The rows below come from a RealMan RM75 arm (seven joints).
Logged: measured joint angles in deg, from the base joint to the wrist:
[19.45 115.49 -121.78 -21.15 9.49 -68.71 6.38]
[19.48 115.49 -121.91 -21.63 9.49 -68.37 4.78]
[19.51 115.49 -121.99 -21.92 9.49 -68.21 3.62]
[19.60 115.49 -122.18 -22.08 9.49 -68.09 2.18]
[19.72 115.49 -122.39 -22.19 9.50 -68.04 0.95]
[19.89 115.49 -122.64 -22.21 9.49 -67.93 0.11]
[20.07 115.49 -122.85 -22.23 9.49 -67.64 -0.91]
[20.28 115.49 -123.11 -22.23 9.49 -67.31 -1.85]
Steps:
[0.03 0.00 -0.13 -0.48 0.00 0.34 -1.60]
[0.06 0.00 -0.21 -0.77 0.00 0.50 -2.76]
[0.15 0.00 -0.40 -0.93 0.00 0.62 -4.20]
[0.27 0.00 -0.61 -1.04 0.01 0.67 -5.43]
[0.44 0.00 -0.86 -1.06 0.00 0.78 -6.27]
[0.62 0.00 -1.07 -1.08 0.00 1.07 -7.29]
[0.83 0.00 -1.33 -1.08 0.00 1.40 -8.23]

